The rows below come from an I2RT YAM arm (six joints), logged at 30 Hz.
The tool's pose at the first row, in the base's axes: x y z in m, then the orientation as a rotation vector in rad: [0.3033, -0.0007, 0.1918, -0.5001, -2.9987, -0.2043]
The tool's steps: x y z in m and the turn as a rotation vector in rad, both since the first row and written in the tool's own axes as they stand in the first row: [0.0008, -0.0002, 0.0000, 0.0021, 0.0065, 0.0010]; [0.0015, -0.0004, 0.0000, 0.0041, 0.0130, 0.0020]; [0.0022, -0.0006, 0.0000, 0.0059, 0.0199, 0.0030]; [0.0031, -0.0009, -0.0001, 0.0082, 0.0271, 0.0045]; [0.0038, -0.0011, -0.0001, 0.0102, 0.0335, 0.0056]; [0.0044, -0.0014, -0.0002, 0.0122, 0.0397, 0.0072]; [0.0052, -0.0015, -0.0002, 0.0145, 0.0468, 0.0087]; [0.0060, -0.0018, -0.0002, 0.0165, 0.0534, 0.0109]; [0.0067, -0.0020, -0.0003, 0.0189, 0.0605, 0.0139]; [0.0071, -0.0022, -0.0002, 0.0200, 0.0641, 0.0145]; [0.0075, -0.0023, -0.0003, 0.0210, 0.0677, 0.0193]
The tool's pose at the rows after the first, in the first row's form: [0.3025, -0.0006, 0.1919, -0.4997, -2.9920, -0.2023]; [0.3018, -0.0006, 0.1919, -0.4994, -2.9853, -0.2004]; [0.3010, -0.0006, 0.1920, -0.4990, -2.9782, -0.1989]; [0.3001, -0.0006, 0.1922, -0.4991, -2.9706, -0.1967]; [0.2994, -0.0005, 0.1922, -0.4990, -2.9639, -0.1949]; [0.2987, -0.0007, 0.1923, -0.4995, -2.9573, -0.1929]; [0.2979, -0.0005, 0.1924, -0.4997, -2.9498, -0.1907]; [0.2971, -0.0005, 0.1925, -0.5011, -2.9427, -0.1888]; [0.2964, -0.0005, 0.1926, -0.5034, -2.9347, -0.1864]; [0.2959, -0.0005, 0.1926, -0.5033, -2.9310, -0.1854]; [0.2955, -0.0005, 0.1927, -0.5093, -2.9259, -0.1842]
